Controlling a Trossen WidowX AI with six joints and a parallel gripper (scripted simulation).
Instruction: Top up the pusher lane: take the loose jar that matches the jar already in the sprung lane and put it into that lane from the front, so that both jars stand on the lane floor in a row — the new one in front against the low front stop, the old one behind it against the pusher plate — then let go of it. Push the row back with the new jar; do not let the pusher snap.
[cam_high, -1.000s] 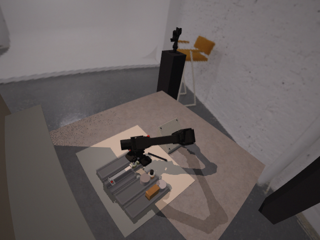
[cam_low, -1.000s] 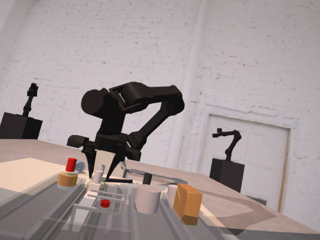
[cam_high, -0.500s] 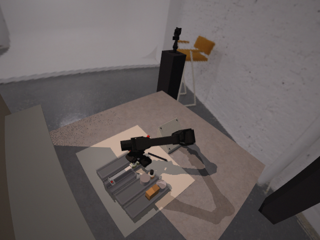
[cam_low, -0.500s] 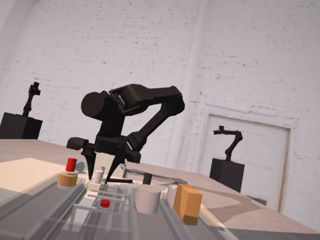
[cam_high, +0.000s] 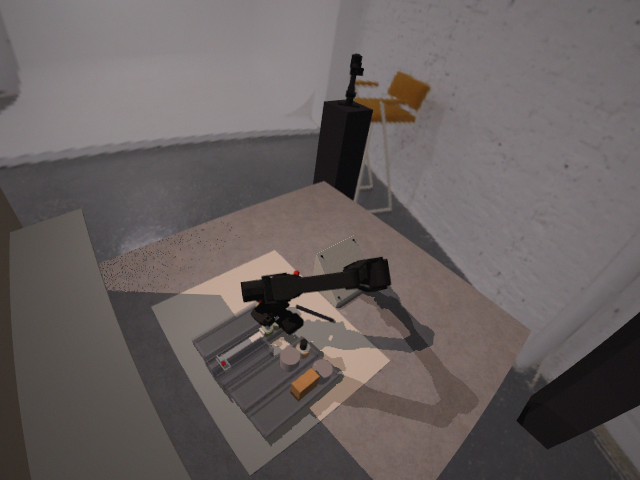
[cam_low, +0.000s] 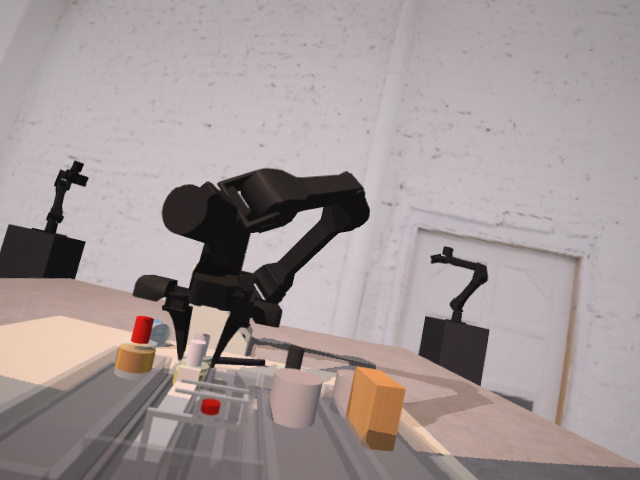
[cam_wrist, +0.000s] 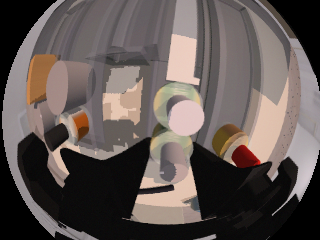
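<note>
The black stick lies 140 mm behind my gripper tip, 20 mm to the left of it and 20 mm below it. Round my gripper tip: sprung lane 140 mm ahead, 40 mm to the left, 10 mm below; then red mark 220 mm ahead, 60 mm to the left, 40 mm above.
</note>
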